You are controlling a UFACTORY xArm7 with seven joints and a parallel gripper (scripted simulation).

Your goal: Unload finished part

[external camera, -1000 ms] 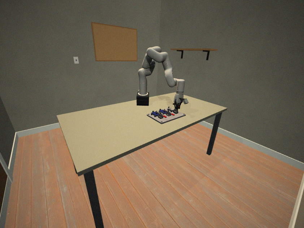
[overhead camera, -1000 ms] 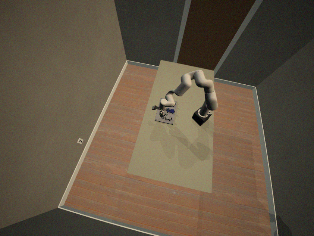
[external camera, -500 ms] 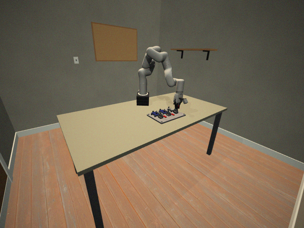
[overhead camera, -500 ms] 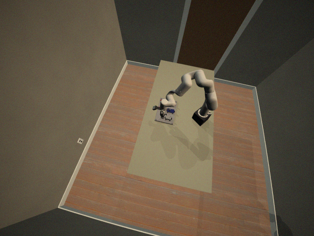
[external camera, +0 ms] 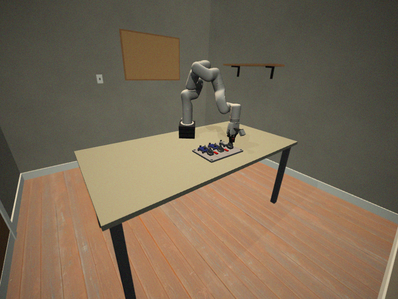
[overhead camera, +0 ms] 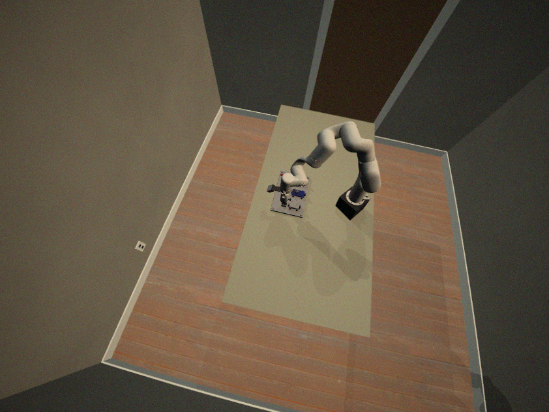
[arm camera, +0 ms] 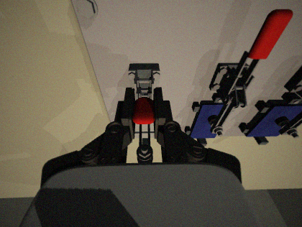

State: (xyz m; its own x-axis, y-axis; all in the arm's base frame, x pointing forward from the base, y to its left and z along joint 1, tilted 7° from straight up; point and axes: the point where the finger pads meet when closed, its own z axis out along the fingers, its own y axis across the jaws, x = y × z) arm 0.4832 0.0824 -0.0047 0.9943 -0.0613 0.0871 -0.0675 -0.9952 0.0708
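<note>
The finished part lies 9 cm behind my hand, 1 cm to the left of it and 6 cm below it. The rest, counted from my hand: blue blank 10 cm behind, 10 cm to the right, 7 cm below; grey fixture plate 5 cm behind, 11 cm to the right, 8 cm below.
</note>
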